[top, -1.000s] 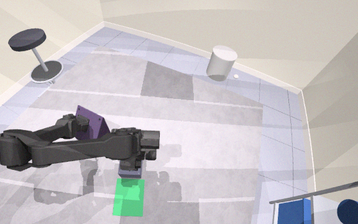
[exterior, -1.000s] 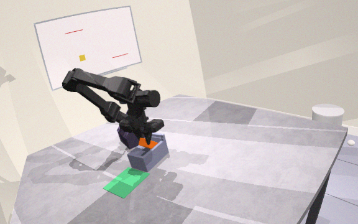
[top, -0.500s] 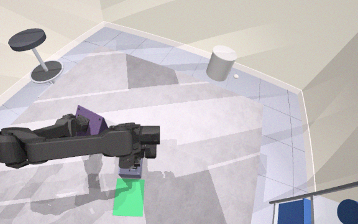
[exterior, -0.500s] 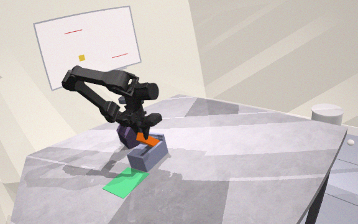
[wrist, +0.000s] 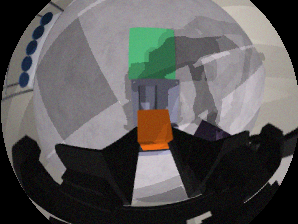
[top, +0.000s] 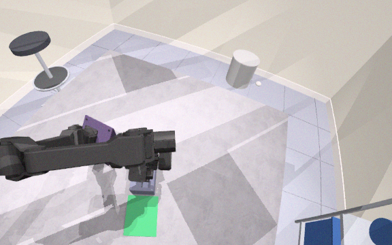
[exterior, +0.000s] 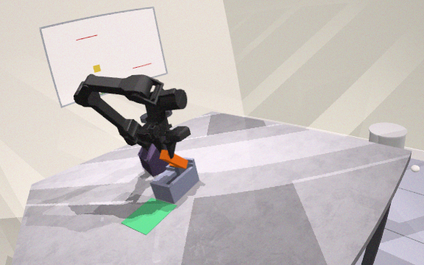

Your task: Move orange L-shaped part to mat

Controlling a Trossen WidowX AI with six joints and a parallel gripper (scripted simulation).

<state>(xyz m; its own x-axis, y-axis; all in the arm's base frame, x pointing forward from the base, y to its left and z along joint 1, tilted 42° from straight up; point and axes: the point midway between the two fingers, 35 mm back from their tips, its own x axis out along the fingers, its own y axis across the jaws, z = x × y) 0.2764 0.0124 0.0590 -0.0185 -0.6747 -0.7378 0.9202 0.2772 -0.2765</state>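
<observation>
My gripper tip is 40 mm short of the green mat, 140 mm to the left of it and 150 mm above it. Round my gripper tip: orange L-shaped part: 30 mm behind, 30 mm to the left, 30 mm below.
</observation>
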